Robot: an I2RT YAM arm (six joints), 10 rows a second.
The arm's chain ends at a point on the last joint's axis. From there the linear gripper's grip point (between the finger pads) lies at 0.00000 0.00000 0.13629 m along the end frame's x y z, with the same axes.
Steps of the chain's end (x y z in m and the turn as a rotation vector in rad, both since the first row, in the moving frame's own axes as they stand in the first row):
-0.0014 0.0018 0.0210 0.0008 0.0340 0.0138
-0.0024 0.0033 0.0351 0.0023 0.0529 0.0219
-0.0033 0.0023 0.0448 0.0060 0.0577 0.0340
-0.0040 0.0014 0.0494 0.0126 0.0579 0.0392
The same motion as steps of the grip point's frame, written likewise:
0.0032 0.0017 0.0209 0.0008 0.0340 0.0138
0.0048 0.0031 0.0349 0.0023 0.0529 0.0219
0.0046 0.0016 0.0446 0.0060 0.0577 0.0340
0.0039 -0.0002 0.0492 0.0126 0.0579 0.0392

